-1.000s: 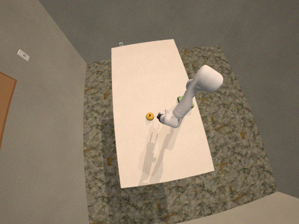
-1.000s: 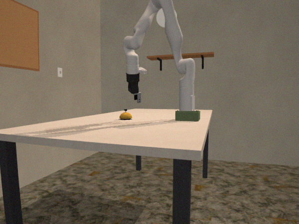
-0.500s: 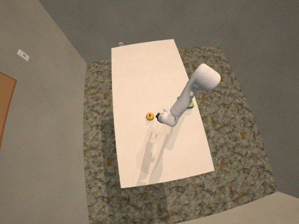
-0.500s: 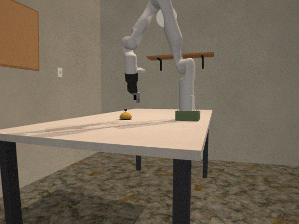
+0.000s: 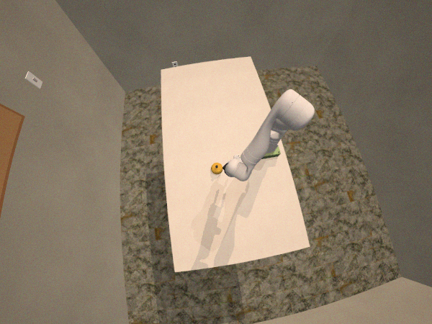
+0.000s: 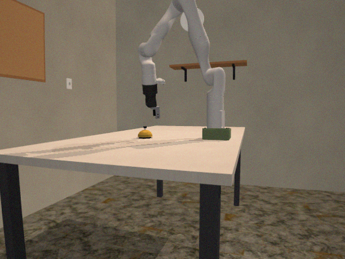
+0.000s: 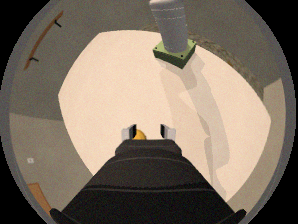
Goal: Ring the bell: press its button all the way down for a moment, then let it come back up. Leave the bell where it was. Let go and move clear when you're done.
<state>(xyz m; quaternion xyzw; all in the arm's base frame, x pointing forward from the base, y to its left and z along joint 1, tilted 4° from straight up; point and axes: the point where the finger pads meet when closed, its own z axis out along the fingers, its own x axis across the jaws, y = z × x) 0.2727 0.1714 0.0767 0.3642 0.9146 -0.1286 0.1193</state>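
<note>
Right now my hand is 9 cm short of the dark bell button, 8 cm above it and 2 cm to the left of it. From my hand the other things lie so: bell 10 cm below, 9 cm ahead, 2 cm to the right.
</note>
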